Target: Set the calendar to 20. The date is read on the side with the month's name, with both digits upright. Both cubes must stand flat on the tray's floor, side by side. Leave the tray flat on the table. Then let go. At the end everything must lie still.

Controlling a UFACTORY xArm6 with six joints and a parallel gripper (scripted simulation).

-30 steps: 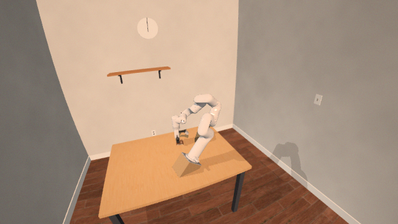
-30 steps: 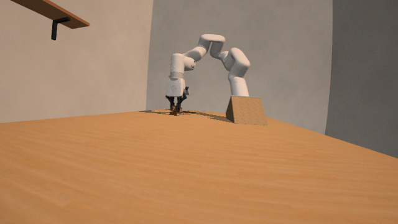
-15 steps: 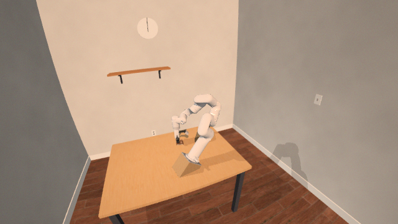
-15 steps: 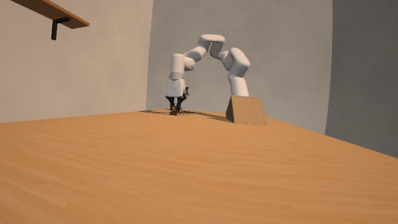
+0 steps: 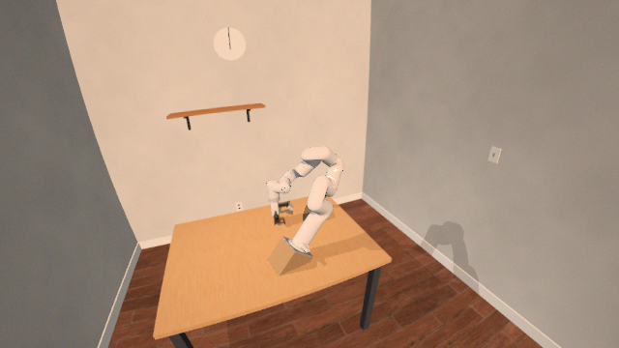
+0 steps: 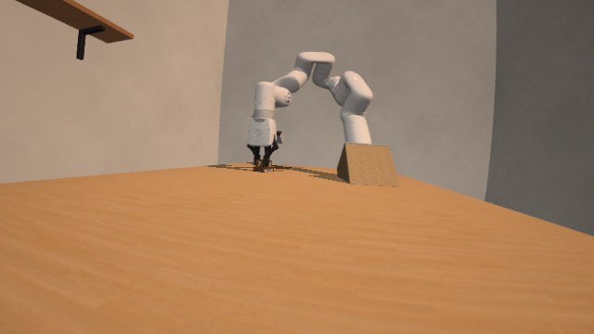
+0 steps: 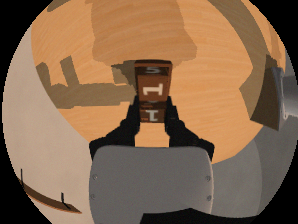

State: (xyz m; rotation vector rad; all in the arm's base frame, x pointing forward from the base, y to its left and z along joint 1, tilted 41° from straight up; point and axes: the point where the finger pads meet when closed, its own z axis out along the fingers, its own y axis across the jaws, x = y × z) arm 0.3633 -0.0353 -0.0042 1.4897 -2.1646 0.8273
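The brown tray lies 10 mm behind my hand, 20 mm to the right of it and 30 mm below it.
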